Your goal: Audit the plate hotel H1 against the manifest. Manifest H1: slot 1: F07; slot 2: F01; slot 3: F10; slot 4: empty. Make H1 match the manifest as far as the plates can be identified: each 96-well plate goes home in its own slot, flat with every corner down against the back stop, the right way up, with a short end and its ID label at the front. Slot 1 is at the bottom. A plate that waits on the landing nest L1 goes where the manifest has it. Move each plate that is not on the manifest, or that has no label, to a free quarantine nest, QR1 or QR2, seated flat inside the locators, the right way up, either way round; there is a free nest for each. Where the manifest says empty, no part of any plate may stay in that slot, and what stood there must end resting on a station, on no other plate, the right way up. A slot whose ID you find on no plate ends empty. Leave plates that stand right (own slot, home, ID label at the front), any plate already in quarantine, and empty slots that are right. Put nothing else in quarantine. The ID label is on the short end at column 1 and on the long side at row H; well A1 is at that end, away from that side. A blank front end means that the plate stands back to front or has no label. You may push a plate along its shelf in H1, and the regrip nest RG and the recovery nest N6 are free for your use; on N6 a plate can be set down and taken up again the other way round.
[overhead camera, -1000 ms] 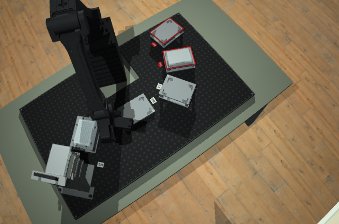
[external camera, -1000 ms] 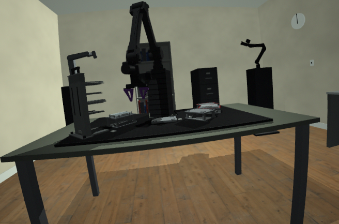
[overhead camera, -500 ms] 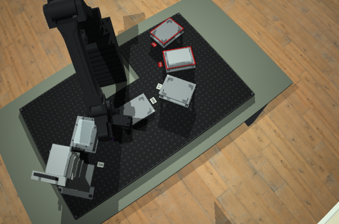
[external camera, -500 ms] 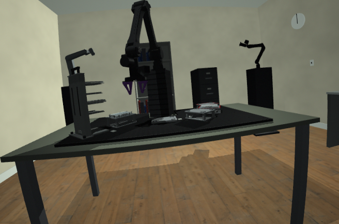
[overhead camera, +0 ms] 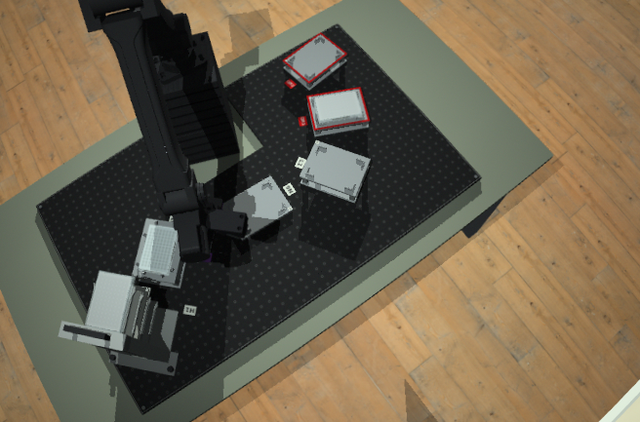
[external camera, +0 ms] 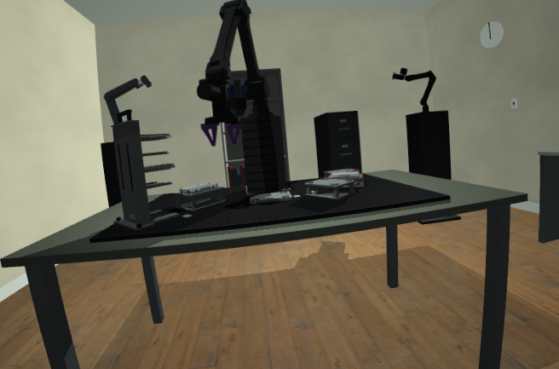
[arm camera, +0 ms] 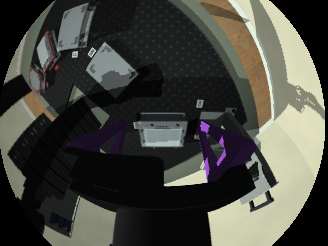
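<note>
My gripper is now 10 cm past the regrip nest RG, 14 cm to the left of it and 18 cm above it. The rest, counted from my hand: plate hotel H1: 11 cm ahead, 30 cm to the right, 7 cm below; then recovery nest N6: 11 cm behind, 14 cm to the left, 23 cm below; then grey 96-well plate: 5 cm ahead, 25 cm to the right, 4 cm above.
</note>
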